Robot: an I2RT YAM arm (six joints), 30 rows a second.
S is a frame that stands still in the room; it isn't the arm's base.
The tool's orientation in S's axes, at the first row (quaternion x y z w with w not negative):
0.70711 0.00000 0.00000 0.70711
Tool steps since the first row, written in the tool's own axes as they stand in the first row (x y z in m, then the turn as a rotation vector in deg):
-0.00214 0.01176 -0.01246 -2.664 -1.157 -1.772
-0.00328 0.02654 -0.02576 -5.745 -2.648 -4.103
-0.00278 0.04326 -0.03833 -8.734 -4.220 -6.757
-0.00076 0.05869 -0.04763 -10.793 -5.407 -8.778
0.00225 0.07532 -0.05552 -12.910 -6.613 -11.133
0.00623 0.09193 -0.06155 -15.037 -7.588 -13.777
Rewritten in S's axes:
-0.00214 0.01246 0.01176 -2.664 1.772 -1.157
-0.00328 0.02576 0.02654 -5.745 4.103 -2.648
-0.00278 0.03833 0.04326 -8.734 6.757 -4.220
-0.00076 0.04763 0.05869 -10.793 8.778 -5.407
0.00225 0.05552 0.07532 -12.910 11.133 -6.613
0.00623 0.06155 0.09193 -15.037 13.777 -7.588

